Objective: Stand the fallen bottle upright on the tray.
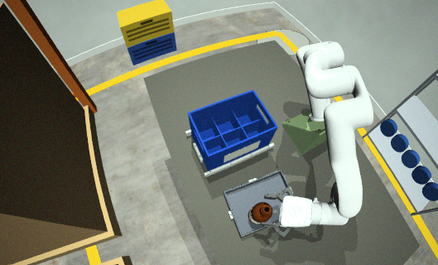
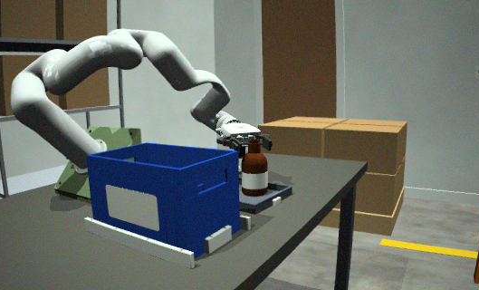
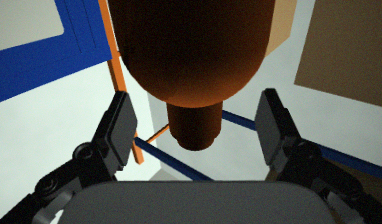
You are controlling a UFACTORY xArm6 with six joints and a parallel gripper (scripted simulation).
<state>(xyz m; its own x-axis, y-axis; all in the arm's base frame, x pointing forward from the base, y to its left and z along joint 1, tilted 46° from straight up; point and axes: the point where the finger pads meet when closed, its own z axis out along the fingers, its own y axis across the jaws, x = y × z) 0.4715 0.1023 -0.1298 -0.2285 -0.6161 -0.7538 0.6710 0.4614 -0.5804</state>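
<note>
Right now the brown bottle is 60 mm below my hand. Also, from my hand: grey tray 130 mm below, 40 mm behind, 30 mm to the right; then blue crate 320 mm to the right, 80 mm behind, 60 mm below.
</note>
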